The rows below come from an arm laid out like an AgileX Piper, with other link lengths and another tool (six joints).
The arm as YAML. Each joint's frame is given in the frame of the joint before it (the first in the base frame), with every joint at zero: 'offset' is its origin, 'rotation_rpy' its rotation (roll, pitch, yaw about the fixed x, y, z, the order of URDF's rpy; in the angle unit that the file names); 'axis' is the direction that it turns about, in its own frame. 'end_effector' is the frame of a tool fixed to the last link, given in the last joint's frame.
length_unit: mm
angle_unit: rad
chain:
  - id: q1
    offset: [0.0, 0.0, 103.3]
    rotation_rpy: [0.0, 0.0, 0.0]
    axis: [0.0, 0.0, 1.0]
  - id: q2
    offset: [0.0, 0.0, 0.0]
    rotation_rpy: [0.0, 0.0, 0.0]
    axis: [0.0, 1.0, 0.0]
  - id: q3
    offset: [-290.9, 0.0, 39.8]
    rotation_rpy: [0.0, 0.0, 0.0]
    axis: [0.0, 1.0, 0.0]
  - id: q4
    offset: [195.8, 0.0, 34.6]
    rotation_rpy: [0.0, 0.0, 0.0]
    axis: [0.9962, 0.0, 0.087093]
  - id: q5
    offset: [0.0, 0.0, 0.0]
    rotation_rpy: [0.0, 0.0, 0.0]
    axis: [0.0, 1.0, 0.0]
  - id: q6
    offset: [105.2, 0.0, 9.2]
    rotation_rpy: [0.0, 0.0, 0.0]
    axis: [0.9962, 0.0, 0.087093]
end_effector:
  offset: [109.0, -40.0, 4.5]
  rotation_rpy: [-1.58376, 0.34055, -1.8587]
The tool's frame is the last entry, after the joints.
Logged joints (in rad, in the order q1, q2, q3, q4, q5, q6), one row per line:
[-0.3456 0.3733 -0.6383 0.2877 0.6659 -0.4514]
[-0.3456 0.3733 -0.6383 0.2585 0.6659 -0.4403]
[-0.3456 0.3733 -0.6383 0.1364 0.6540 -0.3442]
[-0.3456 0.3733 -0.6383 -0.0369 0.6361 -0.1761]
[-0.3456 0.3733 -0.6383 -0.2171 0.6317 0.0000]
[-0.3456 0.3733 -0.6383 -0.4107 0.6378 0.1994]
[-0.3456 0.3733 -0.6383 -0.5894 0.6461 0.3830]
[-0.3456 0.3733 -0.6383 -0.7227 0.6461 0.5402]
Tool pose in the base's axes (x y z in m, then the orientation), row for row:
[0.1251 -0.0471 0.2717 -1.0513 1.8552 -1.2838]
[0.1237 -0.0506 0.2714 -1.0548 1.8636 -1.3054]
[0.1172 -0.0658 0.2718 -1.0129 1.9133 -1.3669]
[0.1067 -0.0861 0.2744 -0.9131 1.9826 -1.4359]
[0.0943 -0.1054 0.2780 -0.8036 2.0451 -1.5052]
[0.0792 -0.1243 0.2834 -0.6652 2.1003 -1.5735]
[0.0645 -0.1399 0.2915 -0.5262 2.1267 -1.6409]
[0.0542 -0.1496 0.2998 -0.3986 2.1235 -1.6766]
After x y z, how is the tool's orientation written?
As a rotation vector, in radians.
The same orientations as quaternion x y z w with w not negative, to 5 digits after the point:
[-0.40009 0.70603 -0.48857 0.32054]
[-0.39965 0.70610 -0.49460 0.31156]
[-0.37903 0.71595 -0.51149 0.28657]
[-0.33734 0.73245 -0.53048 0.26137]
[-0.29313 0.74600 -0.54906 0.23681]
[-0.23993 0.75757 -0.56755 0.21543]
[-0.18832 0.76113 -0.58727 0.20082]
[-0.14275 0.76047 -0.60042 0.20200]

